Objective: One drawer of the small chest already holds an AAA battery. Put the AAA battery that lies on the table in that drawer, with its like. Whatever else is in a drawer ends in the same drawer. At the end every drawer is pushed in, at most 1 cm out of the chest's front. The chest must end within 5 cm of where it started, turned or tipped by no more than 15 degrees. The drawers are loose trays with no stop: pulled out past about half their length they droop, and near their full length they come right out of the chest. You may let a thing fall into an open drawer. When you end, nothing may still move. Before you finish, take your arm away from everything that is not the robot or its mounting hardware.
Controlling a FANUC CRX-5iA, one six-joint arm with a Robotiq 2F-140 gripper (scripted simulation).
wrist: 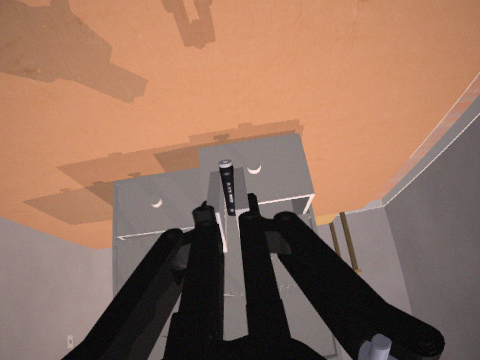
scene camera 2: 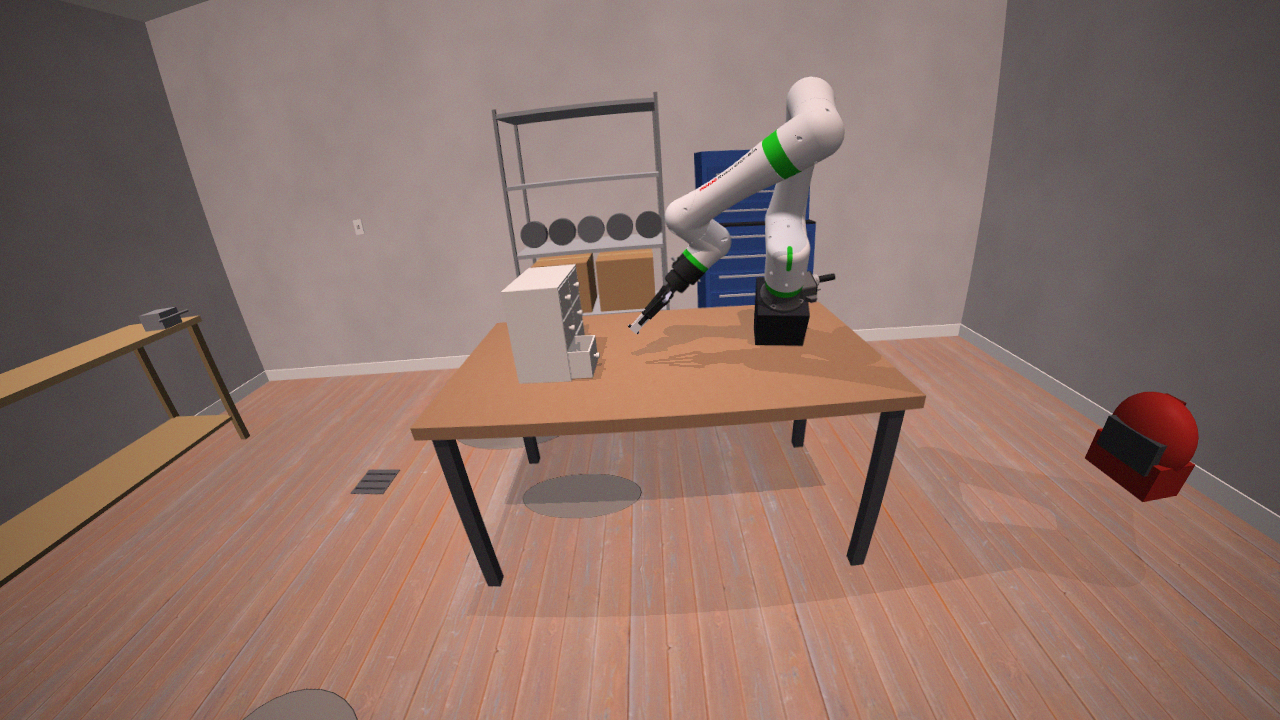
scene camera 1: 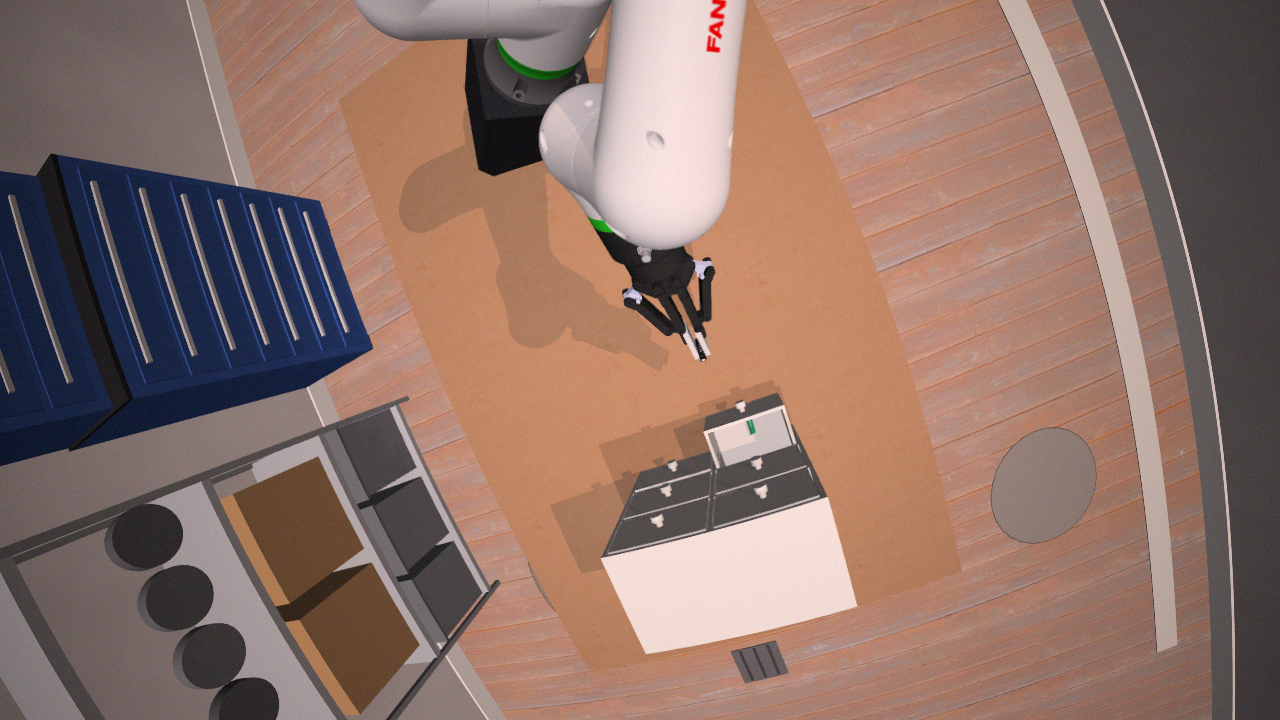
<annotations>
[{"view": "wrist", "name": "my gripper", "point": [229,185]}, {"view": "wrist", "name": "drawer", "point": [278,171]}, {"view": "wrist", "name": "drawer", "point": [172,198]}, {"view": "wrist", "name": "drawer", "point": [129,255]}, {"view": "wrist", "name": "drawer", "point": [233,271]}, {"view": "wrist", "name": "drawer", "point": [305,324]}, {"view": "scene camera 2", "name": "my gripper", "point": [633,330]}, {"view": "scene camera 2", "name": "white chest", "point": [531,302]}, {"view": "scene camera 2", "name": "drawer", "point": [582,361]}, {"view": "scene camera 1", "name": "my gripper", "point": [701,350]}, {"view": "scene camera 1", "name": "white chest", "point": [784,567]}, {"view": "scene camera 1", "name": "drawer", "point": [733,444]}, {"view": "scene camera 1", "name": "drawer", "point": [674,470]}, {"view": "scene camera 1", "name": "drawer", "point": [790,459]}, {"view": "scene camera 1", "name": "drawer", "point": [689,519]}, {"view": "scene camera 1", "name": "drawer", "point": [798,487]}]
</annotations>
